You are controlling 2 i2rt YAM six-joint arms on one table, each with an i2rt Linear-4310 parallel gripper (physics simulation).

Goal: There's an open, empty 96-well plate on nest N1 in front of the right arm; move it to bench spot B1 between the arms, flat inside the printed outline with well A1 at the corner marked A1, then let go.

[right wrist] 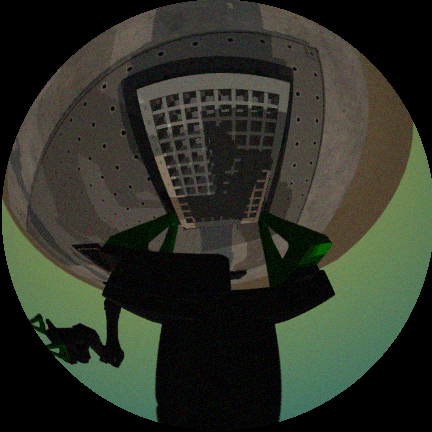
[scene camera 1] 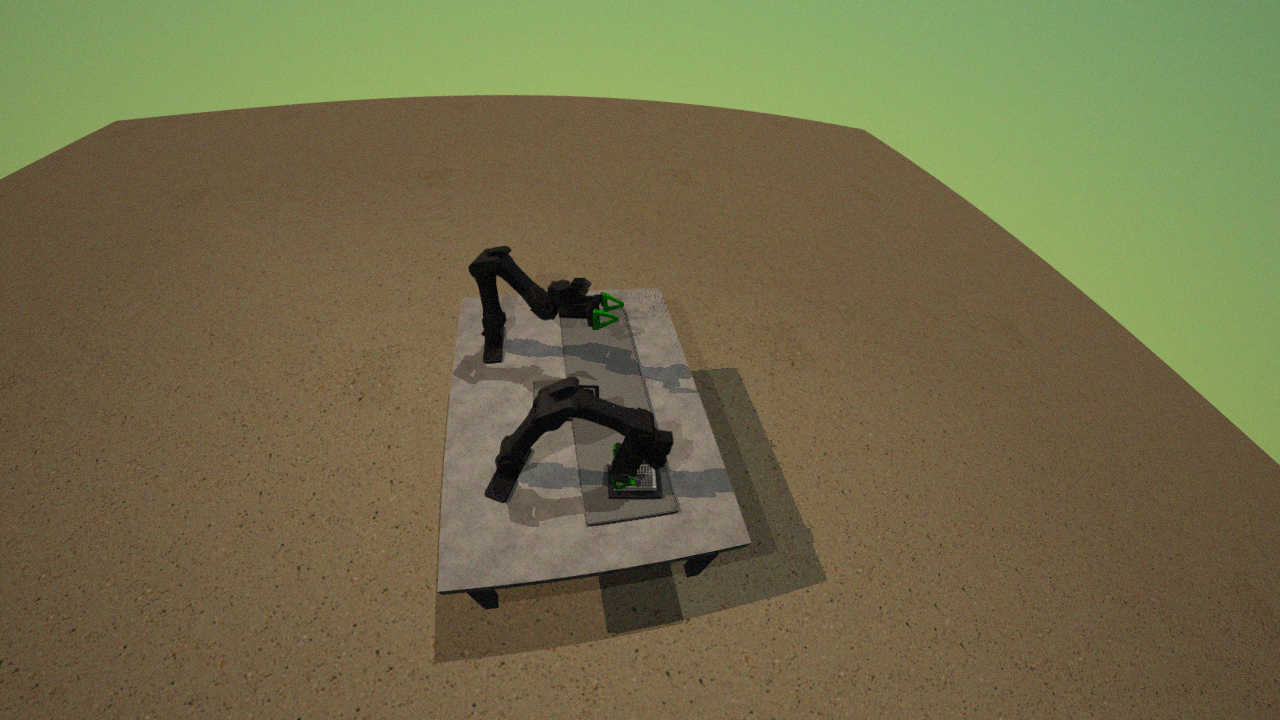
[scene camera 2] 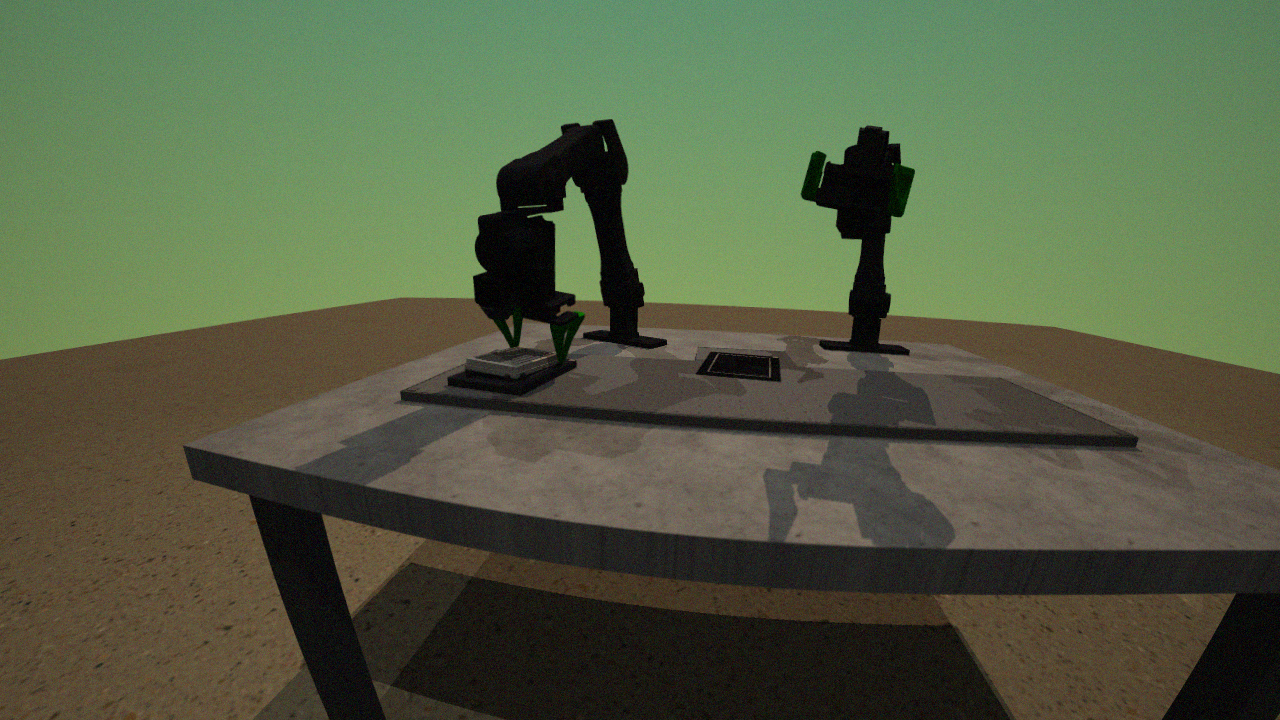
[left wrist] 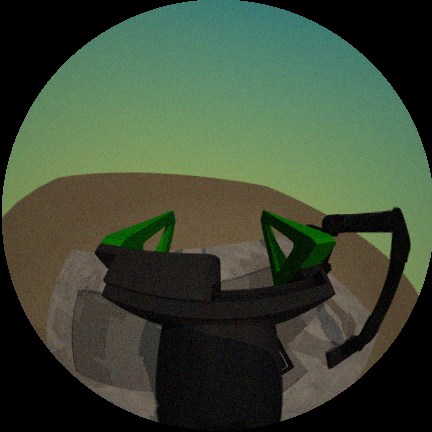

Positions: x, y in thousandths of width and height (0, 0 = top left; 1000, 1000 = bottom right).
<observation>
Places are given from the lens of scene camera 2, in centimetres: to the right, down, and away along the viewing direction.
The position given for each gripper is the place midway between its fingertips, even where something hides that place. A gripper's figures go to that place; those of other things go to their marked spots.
left gripper (scene camera 2: 668, 224): 26, -24, 47
right gripper (scene camera 2: 421, 494): -16, -1, 66
</observation>
